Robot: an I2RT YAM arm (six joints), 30 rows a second.
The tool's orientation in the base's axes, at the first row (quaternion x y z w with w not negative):
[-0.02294, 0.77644, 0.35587, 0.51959]
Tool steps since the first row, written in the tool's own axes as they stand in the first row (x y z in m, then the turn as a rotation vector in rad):
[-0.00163, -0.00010, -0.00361, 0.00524, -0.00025, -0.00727]
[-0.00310, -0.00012, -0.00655, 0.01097, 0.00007, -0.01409]
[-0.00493, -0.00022, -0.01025, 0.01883, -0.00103, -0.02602]
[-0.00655, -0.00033, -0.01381, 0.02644, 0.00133, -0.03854]
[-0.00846, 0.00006, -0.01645, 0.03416, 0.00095, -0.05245]
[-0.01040, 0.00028, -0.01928, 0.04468, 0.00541, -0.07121]
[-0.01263, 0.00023, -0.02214, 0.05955, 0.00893, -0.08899]
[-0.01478, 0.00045, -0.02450, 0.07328, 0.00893, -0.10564]
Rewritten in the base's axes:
[-0.00207, -0.00270, 0.00204, -0.00805, -0.00263, -0.00294]
[-0.00371, -0.00490, 0.00384, -0.01620, -0.00440, -0.00608]
[-0.00575, -0.00772, 0.00606, -0.02880, -0.00947, -0.01067]
[-0.00778, -0.01040, 0.00807, -0.04314, -0.01239, -0.01309]
[-0.00915, -0.01227, 0.01040, -0.05753, -0.01811, -0.01677]
[-0.01058, -0.01438, 0.01270, -0.07900, -0.02208, -0.01920]
[-0.01180, -0.01681, 0.01510, -0.10130, -0.02474, -0.02590]
[-0.01277, -0.01873, 0.01747, -0.12077, -0.02975, -0.03376]

